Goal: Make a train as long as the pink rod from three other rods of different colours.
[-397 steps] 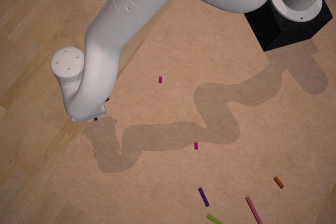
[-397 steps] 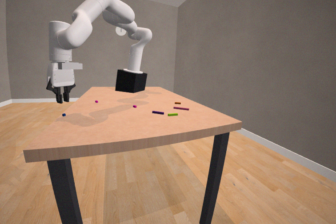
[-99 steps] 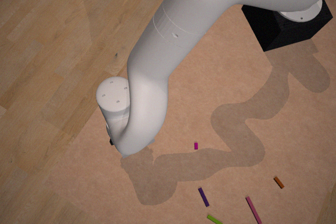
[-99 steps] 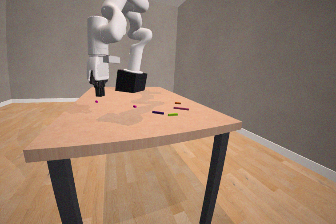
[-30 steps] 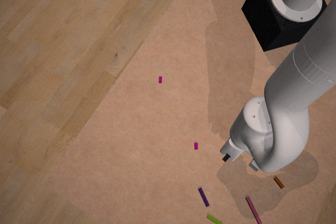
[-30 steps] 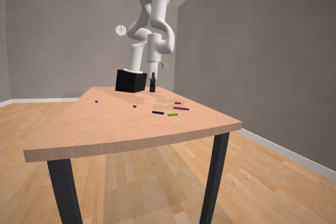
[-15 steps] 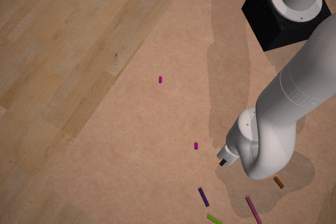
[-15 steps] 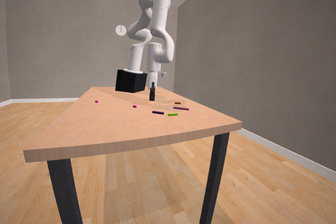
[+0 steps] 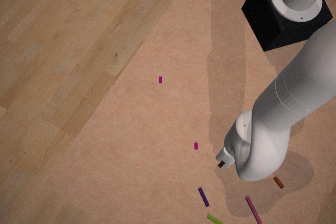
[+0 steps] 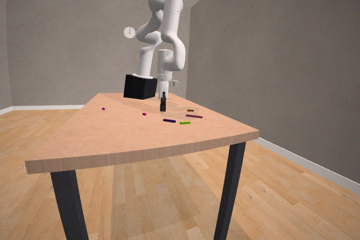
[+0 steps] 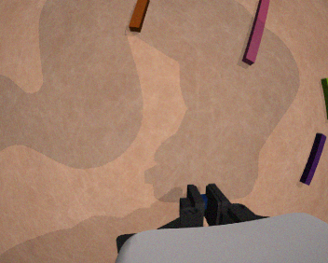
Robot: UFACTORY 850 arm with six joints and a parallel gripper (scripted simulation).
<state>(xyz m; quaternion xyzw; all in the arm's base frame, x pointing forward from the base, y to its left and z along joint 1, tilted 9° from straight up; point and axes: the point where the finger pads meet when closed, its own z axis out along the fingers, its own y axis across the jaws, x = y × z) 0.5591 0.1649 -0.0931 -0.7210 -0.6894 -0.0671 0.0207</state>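
My gripper is now 2 cm above the blue rod. From my hand the other things lie so: purple rod: 14 cm ahead, 2 cm to the left, 3 cm below; orange rod: 5 cm behind, 18 cm to the left, 3 cm below; pink rod: 7 cm ahead, 16 cm to the left, 3 cm below.
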